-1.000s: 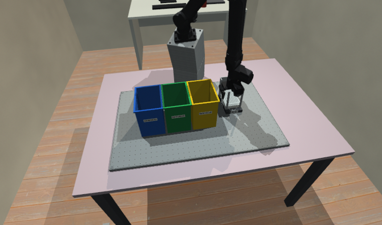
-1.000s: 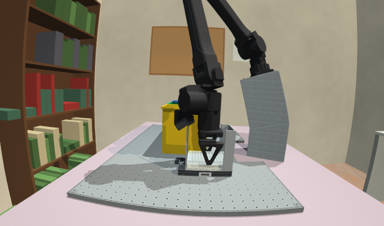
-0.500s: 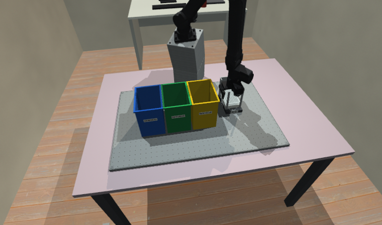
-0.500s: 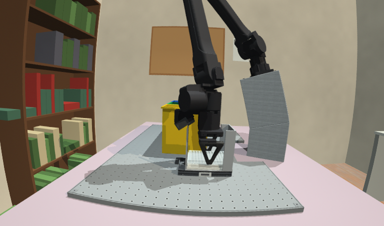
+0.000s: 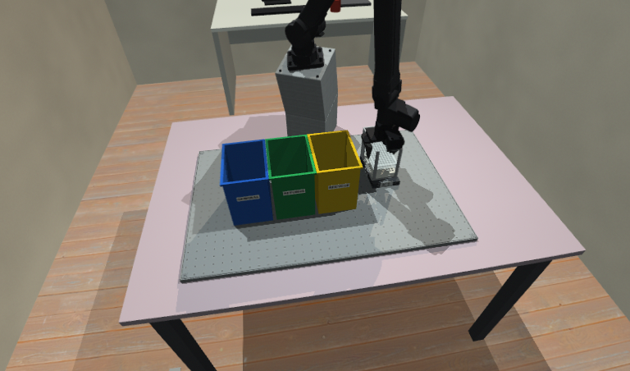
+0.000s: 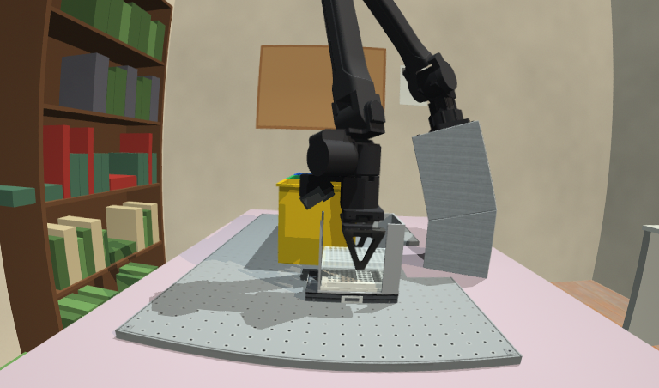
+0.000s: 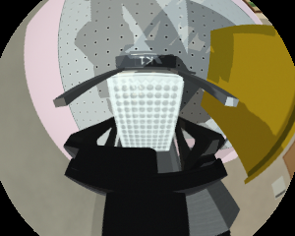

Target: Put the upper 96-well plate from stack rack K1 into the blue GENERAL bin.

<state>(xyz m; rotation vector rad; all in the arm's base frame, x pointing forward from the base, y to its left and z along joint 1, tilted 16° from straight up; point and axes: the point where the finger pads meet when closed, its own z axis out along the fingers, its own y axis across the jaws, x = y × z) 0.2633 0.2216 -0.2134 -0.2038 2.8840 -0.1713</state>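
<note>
The blue bin labelled GENERAL is 430 mm to the right of my hand, 130 mm ahead of it and 20 mm above it. Round my hand: yellow bin 170 mm to the right, 100 mm ahead, 20 mm above; green bin 300 mm to the right, 120 mm ahead, 20 mm above.
</note>
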